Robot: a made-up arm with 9 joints. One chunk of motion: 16 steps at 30 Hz.
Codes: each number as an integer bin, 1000 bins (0 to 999) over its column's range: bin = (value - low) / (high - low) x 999, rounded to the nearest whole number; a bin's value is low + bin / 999 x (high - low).
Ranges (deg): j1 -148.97..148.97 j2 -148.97..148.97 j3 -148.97..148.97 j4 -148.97..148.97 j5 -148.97..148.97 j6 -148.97..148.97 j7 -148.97..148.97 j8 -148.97..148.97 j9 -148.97..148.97
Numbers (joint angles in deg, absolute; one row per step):
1: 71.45 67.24 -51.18 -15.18 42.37 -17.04 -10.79 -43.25 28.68
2: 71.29 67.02 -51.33 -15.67 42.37 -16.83 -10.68 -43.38 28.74
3: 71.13 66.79 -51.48 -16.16 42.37 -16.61 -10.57 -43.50 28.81
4: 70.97 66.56 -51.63 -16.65 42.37 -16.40 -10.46 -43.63 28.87
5: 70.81 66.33 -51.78 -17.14 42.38 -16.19 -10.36 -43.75 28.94
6: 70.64 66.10 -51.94 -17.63 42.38 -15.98 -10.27 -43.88 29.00
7: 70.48 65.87 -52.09 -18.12 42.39 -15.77 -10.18 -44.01 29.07
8: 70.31 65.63 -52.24 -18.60 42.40 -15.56 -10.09 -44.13 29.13
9: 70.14 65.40 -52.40 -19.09 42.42 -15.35 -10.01 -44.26 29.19
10: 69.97 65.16 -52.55 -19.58 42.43 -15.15 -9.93 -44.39 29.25
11: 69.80 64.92 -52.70 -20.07 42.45 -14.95 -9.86 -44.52 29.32
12: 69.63 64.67 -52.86 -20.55 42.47 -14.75 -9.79 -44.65 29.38
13: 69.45 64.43 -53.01 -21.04 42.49 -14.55 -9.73 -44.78 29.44
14: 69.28 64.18 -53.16 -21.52 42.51 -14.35 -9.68 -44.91 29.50
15: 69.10 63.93 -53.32 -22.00 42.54 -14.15 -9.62 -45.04 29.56
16: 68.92 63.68 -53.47 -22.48 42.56 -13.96 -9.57 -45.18 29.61
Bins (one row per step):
1: 739 725 328 449 642 442 463 354 596
2: 739 724 327 447 642 443 464 354 596
3: 738 723 327 445 642 444 464 354 596
4: 737 723 326 444 642 445 464 353 596
5: 737 722 326 442 642 445 465 353 597
6: 736 721 325 440 642 446 465 352 597
7: 736 720 325 439 642 447 465 352 597
8: 735 720 324 437 642 447 466 352 597
9: 735 719 324 435 642 448 466 351 597
10: 734 718 323 434 642 449 466 351 598
11: 734 717 323 432 642 449 466 350 598
12: 733 716 322 431 642 450 467 350 598
13: 732 716 322 429 642 451 467 349 598
14: 732 715 321 427 642 451 467 349 598
15: 731 714 321 426 642 452 467 348 599
16: 731 713 320 424 642 453 467 348 599

